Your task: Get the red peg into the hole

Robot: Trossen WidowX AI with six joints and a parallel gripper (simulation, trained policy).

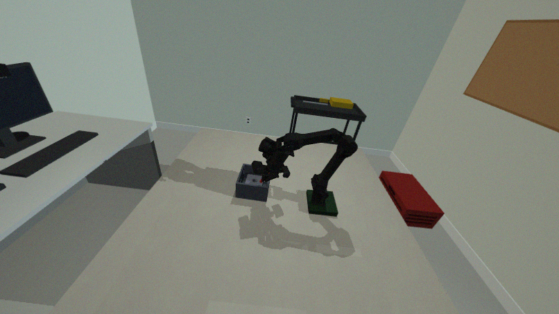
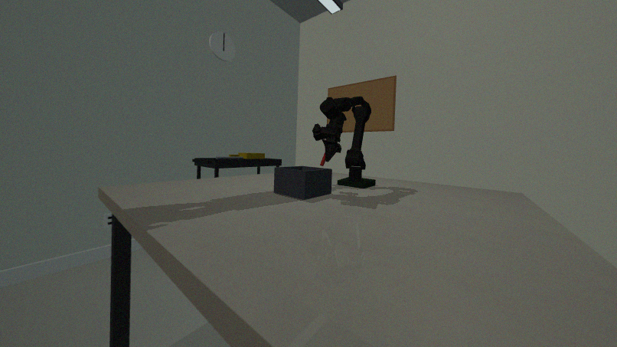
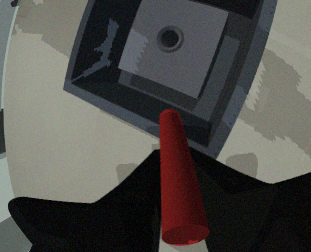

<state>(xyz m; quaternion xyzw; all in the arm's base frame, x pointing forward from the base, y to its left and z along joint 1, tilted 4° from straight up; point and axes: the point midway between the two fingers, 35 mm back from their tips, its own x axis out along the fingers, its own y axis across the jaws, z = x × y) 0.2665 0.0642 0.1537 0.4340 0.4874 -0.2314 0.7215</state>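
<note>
Right now the plate is 80 mm below my gripper tip, 60 mm to the right of it and 60 mm ahead of it. Also, from my gripper tip: dark box 100 mm below, 60 mm to the right, 60 mm ahead; red peg 20 mm above, 10 mm to the right.
</note>
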